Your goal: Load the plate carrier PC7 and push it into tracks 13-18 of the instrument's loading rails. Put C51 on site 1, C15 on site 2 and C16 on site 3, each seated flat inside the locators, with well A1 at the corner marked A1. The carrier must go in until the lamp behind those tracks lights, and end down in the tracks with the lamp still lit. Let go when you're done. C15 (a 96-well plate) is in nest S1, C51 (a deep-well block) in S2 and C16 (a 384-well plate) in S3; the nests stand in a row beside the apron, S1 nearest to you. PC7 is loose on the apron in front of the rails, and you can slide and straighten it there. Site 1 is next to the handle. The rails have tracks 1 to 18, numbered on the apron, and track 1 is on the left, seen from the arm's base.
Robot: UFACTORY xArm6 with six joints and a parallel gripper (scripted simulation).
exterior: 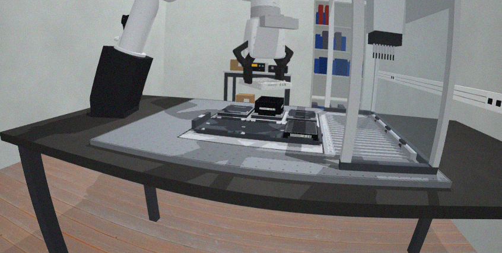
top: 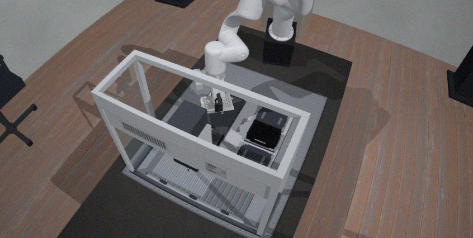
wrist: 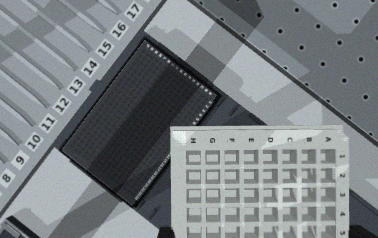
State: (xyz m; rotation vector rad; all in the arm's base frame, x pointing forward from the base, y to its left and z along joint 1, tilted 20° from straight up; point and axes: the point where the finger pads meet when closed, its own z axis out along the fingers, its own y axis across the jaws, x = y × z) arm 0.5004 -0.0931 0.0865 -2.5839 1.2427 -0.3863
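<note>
My gripper is now 1 cm above the white 96-well plate C15. The rest, counted from my hand: apron: 14 cm below, 9 cm to the left, 1 cm behind; then dark carrier PC7: 12 cm below, 1 cm behind; then nest S3: 22 cm to the left, 13 cm below, 10 cm ahead.
</note>
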